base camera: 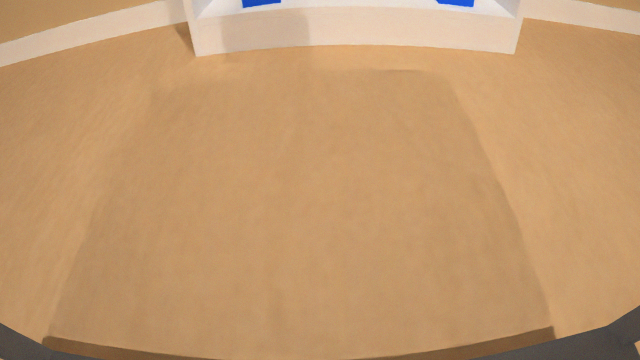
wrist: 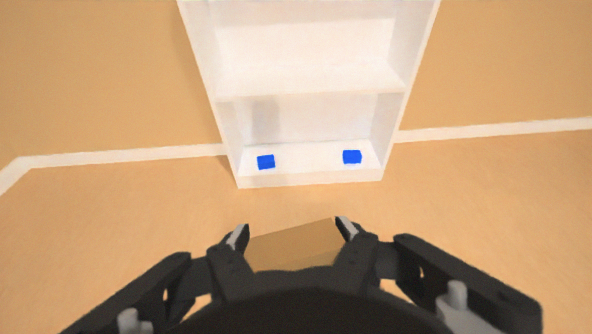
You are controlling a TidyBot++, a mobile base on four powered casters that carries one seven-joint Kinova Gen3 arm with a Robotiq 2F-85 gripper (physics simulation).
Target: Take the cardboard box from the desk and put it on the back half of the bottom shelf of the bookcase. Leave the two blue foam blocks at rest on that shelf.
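Frame: origin at the arm's base, x ahead, y left, z up, level; millimetres.
Where they show: gripper, between the fingertips: [wrist: 293, 233].
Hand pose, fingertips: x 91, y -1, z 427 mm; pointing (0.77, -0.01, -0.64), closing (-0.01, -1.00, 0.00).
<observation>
After its pixels a point has its place.
My gripper [wrist: 293, 233] {x 91, y -1, z 427 mm} is shut on the cardboard box [wrist: 295, 245] {x 70, y -2, z 451 mm}, which sits tilted between the fingertips in the wrist view; its lower part is hidden by the gripper body. The white bookcase [base camera: 360, 30] {x 853, y -101, z -359 mm} [wrist: 310, 93] stands ahead, beyond and above the box in the wrist view. Its bottom shelf [wrist: 310, 160] {x 943, y -119, z -297 mm} holds two blue foam blocks. The left blue block [base camera: 261, 2] {x 904, y 121, z -290 mm} [wrist: 266, 162] {x 908, y 119, z -254 mm} and the right blue block [base camera: 455, 2] {x 893, y -339, z -289 mm} [wrist: 352, 157] {x 896, y -338, z -255 mm} lie apart, one toward each side of the shelf. The base camera view cuts off their tops.
The middle shelf board [wrist: 310, 94] {x 853, y -106, z 142 mm} runs above the bottom compartment. The bookcase stands against the tan wall [wrist: 100, 75] {x 1184, y 874, z 144 mm}, with white baseboard [base camera: 90, 31] {x 1170, y 794, z -354 mm} [wrist: 125, 154] {x 1172, y 1014, z -338 mm} on both sides. Wooden floor [base camera: 320, 175] {x 442, y 2, z -396 mm} [wrist: 125, 215] {x 745, y 854, z -396 mm} lies in front of it. A broad shadow falls on the floor.
</observation>
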